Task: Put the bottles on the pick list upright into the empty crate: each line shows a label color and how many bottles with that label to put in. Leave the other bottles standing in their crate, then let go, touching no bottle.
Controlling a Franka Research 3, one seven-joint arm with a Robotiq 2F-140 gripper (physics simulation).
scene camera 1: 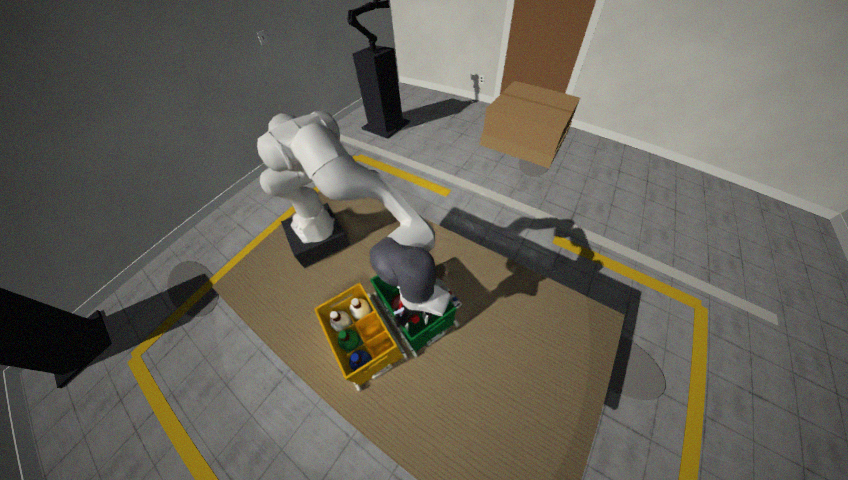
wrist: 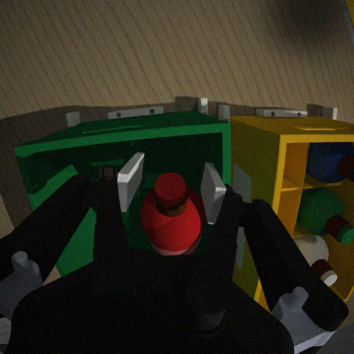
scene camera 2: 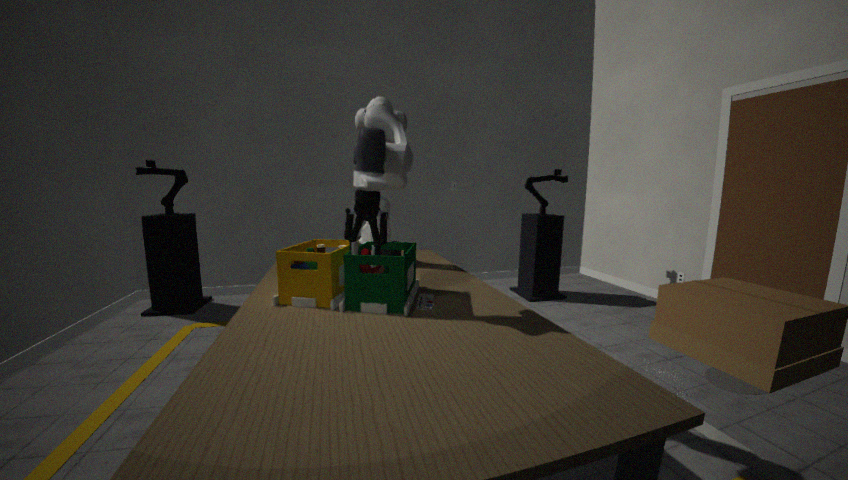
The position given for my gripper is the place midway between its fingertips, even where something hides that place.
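Observation:
My gripper [scene camera 2: 364,264] is visible, also in the wrist view [wrist: 172,170]. Present with the gripper: a white bottle [wrist: 314,249] and a red bottle [wrist: 172,215].

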